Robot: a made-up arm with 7 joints. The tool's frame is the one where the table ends. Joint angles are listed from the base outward.
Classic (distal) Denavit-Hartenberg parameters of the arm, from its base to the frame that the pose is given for. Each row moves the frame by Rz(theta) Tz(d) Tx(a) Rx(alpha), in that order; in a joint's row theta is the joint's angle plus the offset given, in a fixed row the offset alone. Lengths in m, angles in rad.
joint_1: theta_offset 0, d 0.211, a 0, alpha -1.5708
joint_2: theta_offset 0, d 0, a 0, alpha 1.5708
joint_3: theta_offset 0, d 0.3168, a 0.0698, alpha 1.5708
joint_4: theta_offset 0, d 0, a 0.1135, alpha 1.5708
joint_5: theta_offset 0, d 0.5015, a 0, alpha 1.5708
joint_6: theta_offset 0, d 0, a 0.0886, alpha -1.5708
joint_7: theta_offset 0, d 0.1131, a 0, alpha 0
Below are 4 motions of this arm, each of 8 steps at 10 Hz.
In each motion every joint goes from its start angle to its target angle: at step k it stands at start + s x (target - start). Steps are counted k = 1, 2, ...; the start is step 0. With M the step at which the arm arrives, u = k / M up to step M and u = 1 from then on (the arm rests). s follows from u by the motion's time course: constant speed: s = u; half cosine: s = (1 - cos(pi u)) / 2; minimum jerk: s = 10 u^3 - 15 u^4 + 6 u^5.
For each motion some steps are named. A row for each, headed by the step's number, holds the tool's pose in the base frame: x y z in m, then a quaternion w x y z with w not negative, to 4 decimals.
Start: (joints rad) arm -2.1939 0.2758 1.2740 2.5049 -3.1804 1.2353 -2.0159
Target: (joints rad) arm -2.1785 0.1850 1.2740 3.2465 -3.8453 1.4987 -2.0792
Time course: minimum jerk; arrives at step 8
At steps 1, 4, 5, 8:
1: 0.0259 -0.4220 1.0884 0.0450 0.2244 -0.1671 -0.9590
4: -0.0772 -0.1883 1.1495 0.0984 -0.2134 0.4198 0.8767
5: -0.1167 -0.0769 1.1434 0.1706 -0.2106 0.5189 0.8107
8: -0.1558 0.0528 1.1091 0.2615 -0.2082 0.6191 0.7106

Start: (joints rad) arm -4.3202 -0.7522 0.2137 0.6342 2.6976 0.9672 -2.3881
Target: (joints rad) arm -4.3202 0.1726 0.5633 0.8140 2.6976 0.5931 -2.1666
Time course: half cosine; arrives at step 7
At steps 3, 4, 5, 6, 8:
3: -0.4013 0.4193 0.3409 0.7761 -0.2448 -0.5769 -0.0706
4: -0.4412 0.4082 0.2387 0.7100 -0.3160 -0.6294 0.0017
5: -0.4694 0.3806 0.1497 0.6415 -0.3764 -0.6650 0.0680
6: -0.4848 0.3524 0.0921 0.5897 -0.4157 -0.6829 0.1139
8: -0.4895 0.3407 0.0726 0.5705 -0.4292 -0.6880 0.1302

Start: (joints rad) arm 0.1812 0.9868 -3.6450 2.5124 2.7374 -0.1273 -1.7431
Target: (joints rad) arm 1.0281 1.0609 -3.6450 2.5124 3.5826 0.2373 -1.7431
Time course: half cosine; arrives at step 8
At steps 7, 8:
7: 0.1705 0.5744 0.9452 0.3254 -0.0709 0.3667 0.8687
8: 0.1555 0.5824 0.9439 0.2959 -0.0731 0.3749 0.8755

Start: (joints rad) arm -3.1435 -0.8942 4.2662 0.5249 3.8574 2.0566 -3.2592
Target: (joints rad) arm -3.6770 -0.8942 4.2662 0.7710 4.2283 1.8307 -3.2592
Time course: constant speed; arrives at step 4
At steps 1, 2, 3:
1: 0.2515 0.4141 -0.0499 0.0972 -0.7163 0.2238 -0.6537
2: 0.3274 0.3818 -0.0494 0.0240 -0.7099 0.3054 -0.6342
3: 0.3980 0.3368 -0.0474 0.0423 0.6936 -0.3893 0.6047

